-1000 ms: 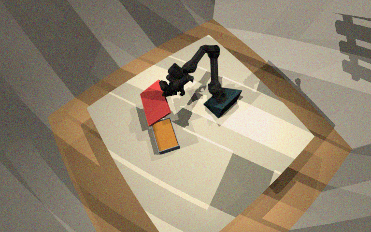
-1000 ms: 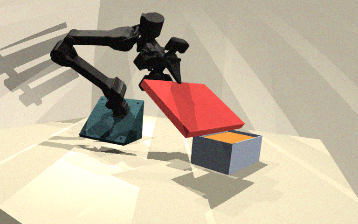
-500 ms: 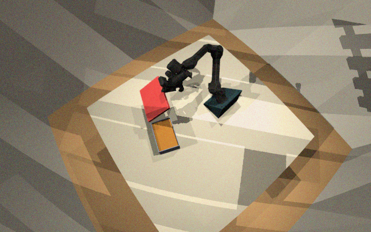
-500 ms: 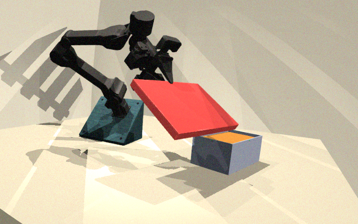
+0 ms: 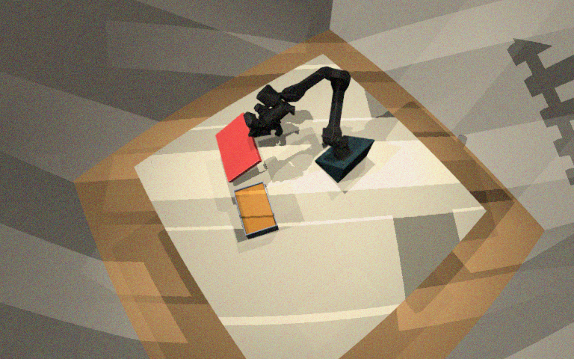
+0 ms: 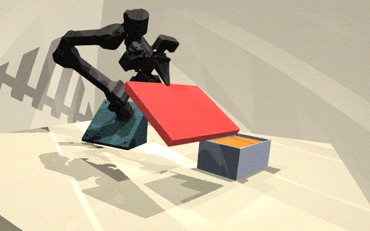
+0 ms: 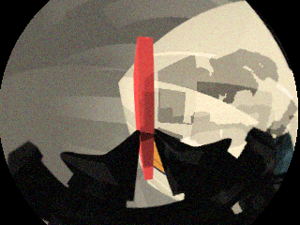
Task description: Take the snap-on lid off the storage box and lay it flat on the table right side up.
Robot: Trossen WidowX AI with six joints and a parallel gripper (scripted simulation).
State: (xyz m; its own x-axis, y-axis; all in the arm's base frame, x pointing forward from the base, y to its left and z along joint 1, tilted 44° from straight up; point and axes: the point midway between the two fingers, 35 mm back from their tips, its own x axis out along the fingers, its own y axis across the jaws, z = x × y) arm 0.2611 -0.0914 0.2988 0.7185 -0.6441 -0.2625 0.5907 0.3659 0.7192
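The red lid is 70 mm ahead of my gripper tip, 40 mm below it and 20 mm to the right of it. Also, from my gripper tip: grey-blue storage box 200 mm to the left, 190 mm below, 160 mm ahead.
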